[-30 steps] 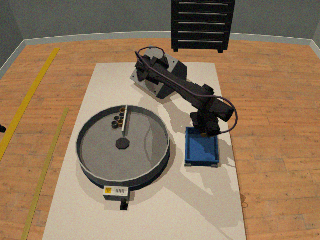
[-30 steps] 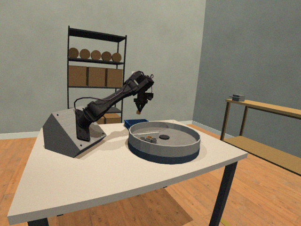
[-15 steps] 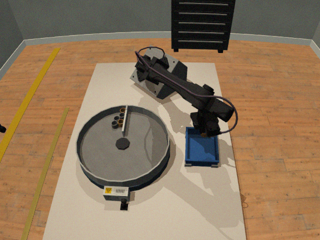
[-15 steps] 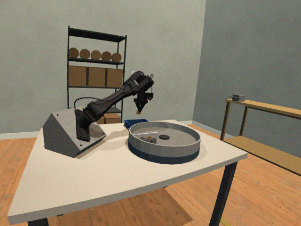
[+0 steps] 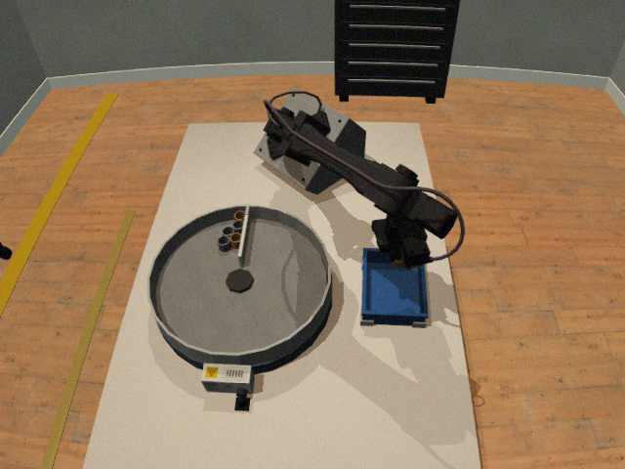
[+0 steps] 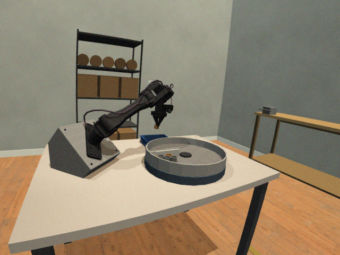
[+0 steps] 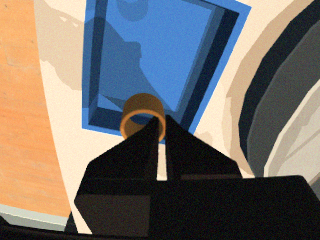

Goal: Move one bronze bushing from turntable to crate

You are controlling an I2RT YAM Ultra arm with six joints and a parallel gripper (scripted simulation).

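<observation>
The blue crate is 10 mm to the left of my hand and 120 mm below it. From my hand the other things lie so: grey turntable: 80 mm behind, 340 mm to the right, 90 mm below.
</observation>
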